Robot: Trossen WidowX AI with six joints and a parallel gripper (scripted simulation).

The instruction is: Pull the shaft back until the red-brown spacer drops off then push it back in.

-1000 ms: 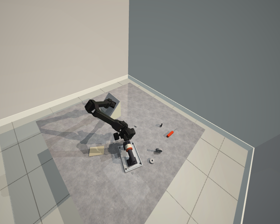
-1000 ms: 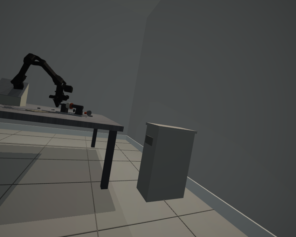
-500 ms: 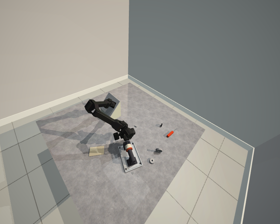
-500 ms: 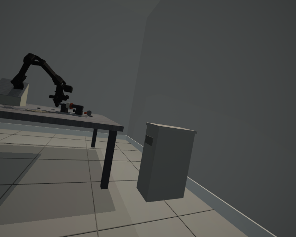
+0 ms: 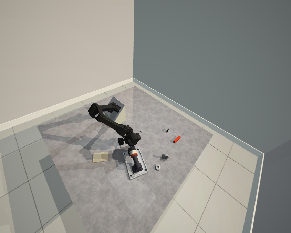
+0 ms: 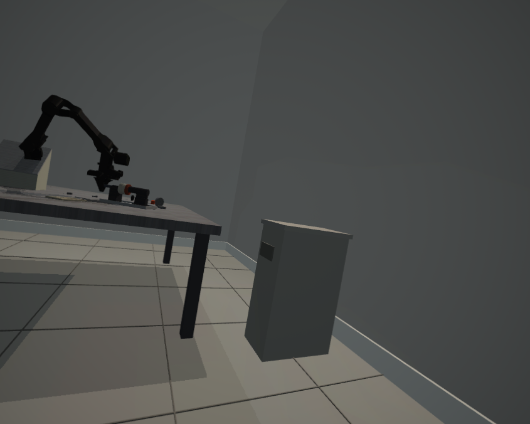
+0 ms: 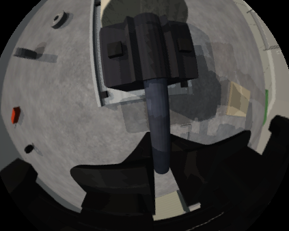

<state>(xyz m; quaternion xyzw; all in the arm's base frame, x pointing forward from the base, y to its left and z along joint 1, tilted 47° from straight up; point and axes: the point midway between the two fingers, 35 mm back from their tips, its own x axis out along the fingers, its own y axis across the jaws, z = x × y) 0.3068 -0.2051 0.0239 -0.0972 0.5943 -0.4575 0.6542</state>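
Right now my gripper tip is 6 cm short of the dark shaft, 3 cm to the left of it and 3 cm below it. Also, from my gripper tip: black piece 18 cm ahead, 41 cm to the left, 3 cm below; beige card 11 cm behind, 23 cm to the right, 4 cm below; red-brown spacer 12 cm ahead, 7 cm to the right, 3 cm above.
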